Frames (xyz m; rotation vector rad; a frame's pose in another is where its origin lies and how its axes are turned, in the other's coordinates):
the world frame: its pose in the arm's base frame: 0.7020 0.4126 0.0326 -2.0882 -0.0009 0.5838
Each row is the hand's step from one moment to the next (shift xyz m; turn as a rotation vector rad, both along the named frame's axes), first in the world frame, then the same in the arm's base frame.
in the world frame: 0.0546 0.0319 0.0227 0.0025 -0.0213 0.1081
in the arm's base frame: 0.0321 0.0123 -0.0577 -0.0369 0.0986 -0.0326
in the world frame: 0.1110 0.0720 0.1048 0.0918 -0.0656 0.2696
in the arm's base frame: 0.0399 0.0677 -0.1494 -0.0134 0.2720 -0.1060
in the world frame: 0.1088 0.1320 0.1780 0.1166 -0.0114 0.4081
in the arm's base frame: -0.0050 0.0917 -0.2291 -0.0596 0.3573 -0.2215
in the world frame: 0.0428 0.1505 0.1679 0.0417 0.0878 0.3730
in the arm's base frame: -0.0635 0.0585 -0.2126 -0.1338 0.2568 -0.2544
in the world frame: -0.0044 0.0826 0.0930 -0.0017 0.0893 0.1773
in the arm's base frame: -0.0600 0.0266 -0.1058 -0.0932 0.0905 -0.1501
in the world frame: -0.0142 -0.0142 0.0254 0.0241 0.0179 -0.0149
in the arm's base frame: -0.0197 0.0250 0.0056 0.0234 -0.0166 -0.0173
